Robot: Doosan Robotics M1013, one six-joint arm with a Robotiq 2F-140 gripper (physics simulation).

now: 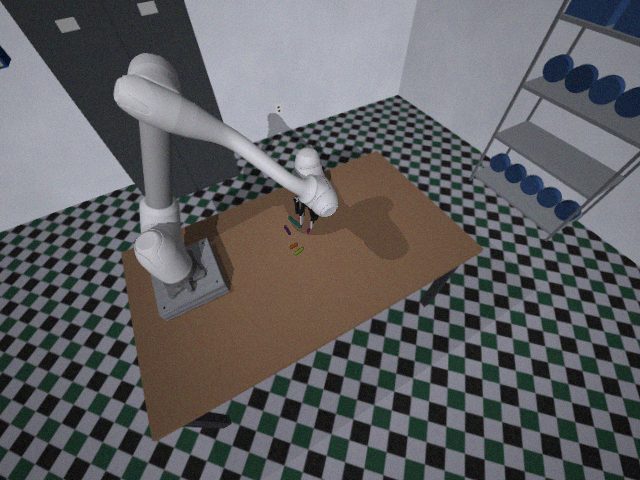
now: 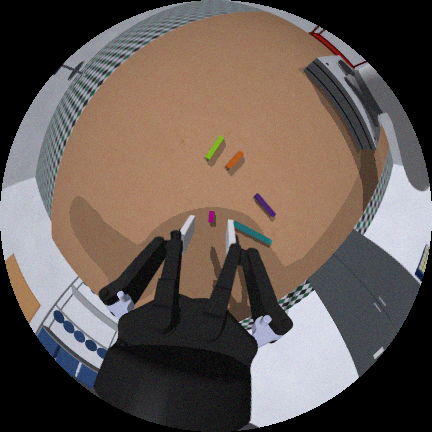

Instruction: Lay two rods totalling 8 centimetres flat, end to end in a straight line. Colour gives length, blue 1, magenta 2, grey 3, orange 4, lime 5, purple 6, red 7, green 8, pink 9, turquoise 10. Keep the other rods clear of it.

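Where they show: gripper, fingertip midpoint: (image 1: 307,224) (image 2: 210,225); arm's base at its link origin: (image 1: 181,273).
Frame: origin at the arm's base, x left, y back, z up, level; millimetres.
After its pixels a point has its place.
Note:
My gripper (image 1: 306,225) {z -3, x -155, y -616 mm} (image 2: 210,225) {z -3, x -155, y -616 mm} is partly open, with nothing held between its fingers. It points down just above the table. The small magenta rod (image 1: 308,230) {z -62, x -152, y -624 mm} (image 2: 211,216) {z -61, x -152, y -620 mm} lies flat, seen in line with the gap between the fingertips. The turquoise rod (image 1: 294,222) {z -64, x -58, y -601 mm} (image 2: 253,233) {z -61, x -57, y -603 mm} lies right beside one fingertip; I cannot tell whether they touch. The purple rod (image 1: 287,229) {z -60, x -74, y -543 mm} (image 2: 265,205) {z -61, x -75, y -541 mm} lies apart, towards the robot base. The orange rod (image 1: 293,245) {z -61, x -177, y -505 mm} (image 2: 234,160) {z -61, x -177, y -506 mm} and the lime rod (image 1: 299,251) {z -64, x -224, y -507 mm} (image 2: 214,148) {z -61, x -219, y -508 mm} lie side by side with a small gap. A blue rod does not show.
The brown table (image 1: 289,310) {z -71, x -438, y -285 mm} (image 2: 140,110) {z -71, x -418, y -506 mm} carries the rods. The robot's grey base plate (image 1: 217,292) {z -32, x -173, y -82 mm} (image 2: 336,102) {z -54, x -53, y -153 mm} stands at one end of it. A shelf rack with blue items stands beyond the table, and a dark cabinet (image 1: 111,67) (image 2: 345,270) stands by the wall.

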